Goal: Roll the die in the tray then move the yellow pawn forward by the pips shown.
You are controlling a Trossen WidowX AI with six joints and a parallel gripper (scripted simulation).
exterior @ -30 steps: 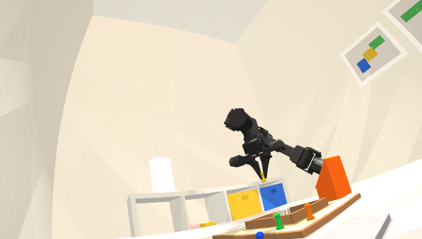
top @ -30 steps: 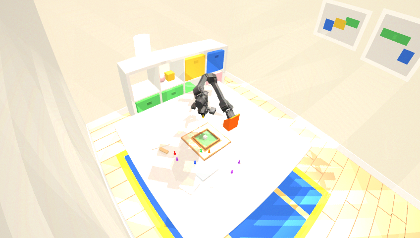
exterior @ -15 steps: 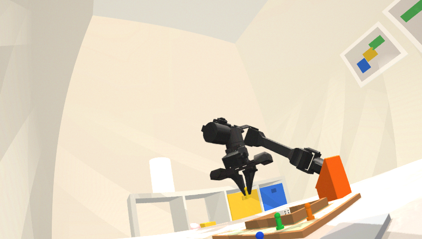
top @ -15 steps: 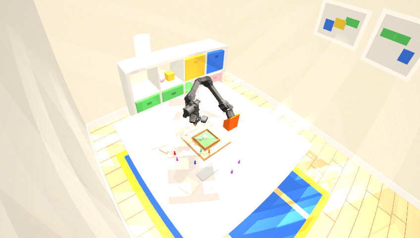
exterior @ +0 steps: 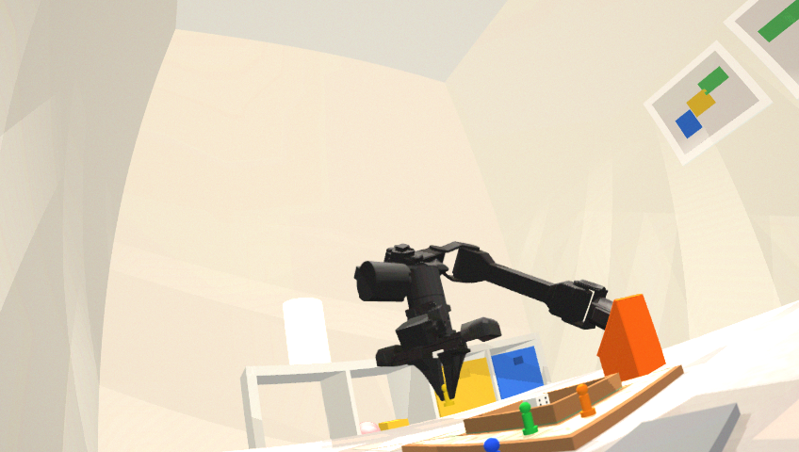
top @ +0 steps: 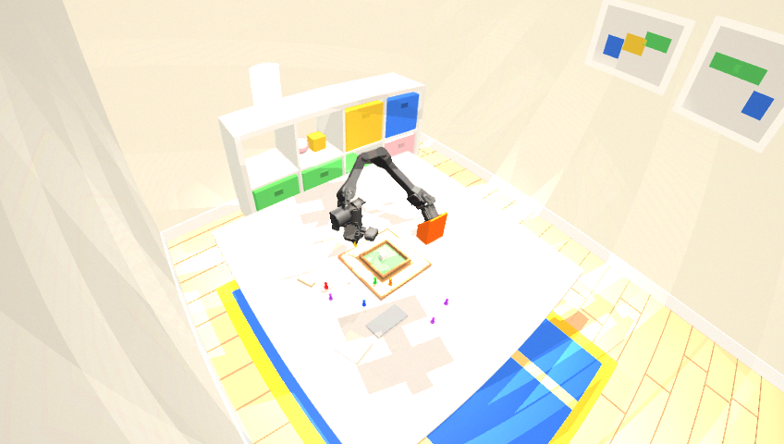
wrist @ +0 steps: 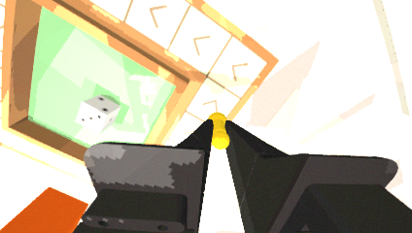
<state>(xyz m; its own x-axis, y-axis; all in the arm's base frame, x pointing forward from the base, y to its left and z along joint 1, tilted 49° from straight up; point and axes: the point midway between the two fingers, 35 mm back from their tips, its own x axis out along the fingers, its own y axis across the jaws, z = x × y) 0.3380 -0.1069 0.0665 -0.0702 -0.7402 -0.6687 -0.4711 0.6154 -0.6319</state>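
My gripper tip is now 1 cm below the yellow pawn. From my gripper tip the other things lie so: white die (7 cm behind, 10 cm to the left, 4 cm below); then green tray (7 cm behind, 11 cm to the left, 6 cm below); then green pawn (4 cm ahead, 18 cm to the left, 4 cm below).
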